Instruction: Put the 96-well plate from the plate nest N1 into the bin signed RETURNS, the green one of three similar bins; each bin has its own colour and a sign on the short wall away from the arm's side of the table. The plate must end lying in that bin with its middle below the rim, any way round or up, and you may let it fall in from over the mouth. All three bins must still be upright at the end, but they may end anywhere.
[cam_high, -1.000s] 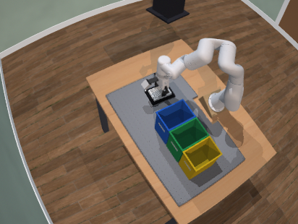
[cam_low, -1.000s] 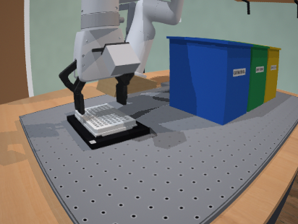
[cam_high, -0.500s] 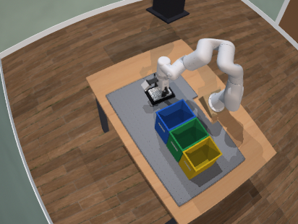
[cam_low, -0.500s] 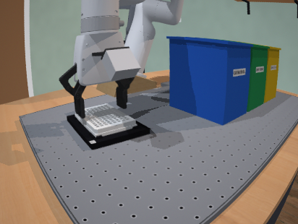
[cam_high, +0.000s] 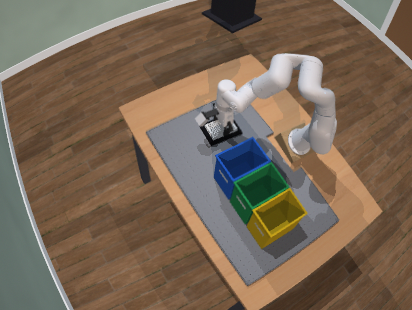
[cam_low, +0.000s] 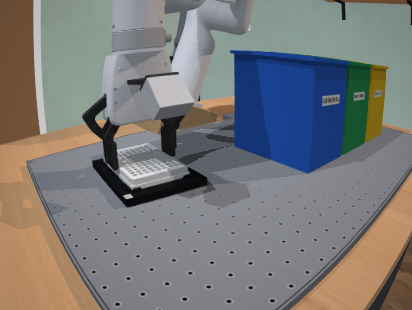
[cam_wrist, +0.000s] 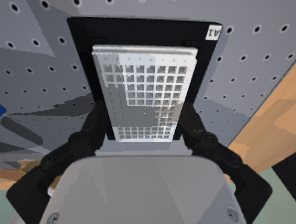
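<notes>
Now: hand 10 mm above the white 96-well plate. From my hand the other things lie so: black plate nest: 30 mm below; then blue bin: 120 mm ahead, 240 mm to the left, 60 mm above; then green bin: 150 mm ahead, 360 mm to the left, 60 mm above.
</notes>
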